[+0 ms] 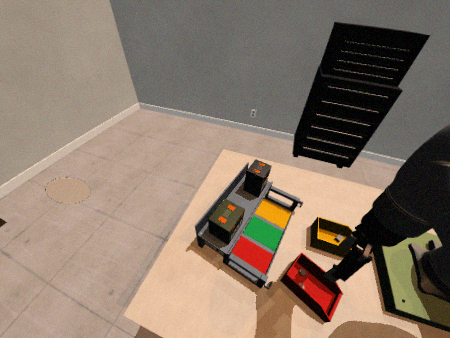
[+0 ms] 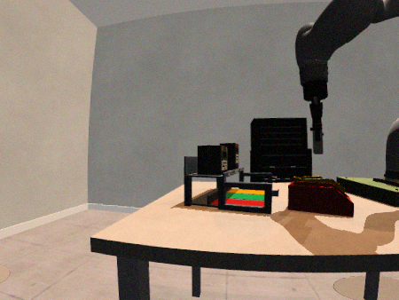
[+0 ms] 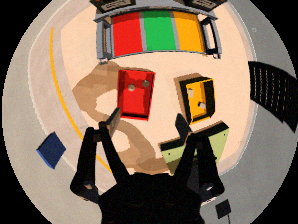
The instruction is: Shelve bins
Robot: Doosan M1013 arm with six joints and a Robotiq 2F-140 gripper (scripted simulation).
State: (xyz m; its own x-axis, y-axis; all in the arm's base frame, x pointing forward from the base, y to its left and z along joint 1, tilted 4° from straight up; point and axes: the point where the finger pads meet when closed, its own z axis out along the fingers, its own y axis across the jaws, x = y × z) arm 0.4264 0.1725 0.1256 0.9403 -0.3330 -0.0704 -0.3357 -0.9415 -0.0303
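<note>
Right now my hand is 1 cm short of the red bin, 4 cm to the right of it and 15 cm above it. Round my hand: yellow bin (5 cm behind, 17 cm to the right, 15 cm below); then dark box (31 cm ahead, 22 cm to the right, 3 cm below).
</note>
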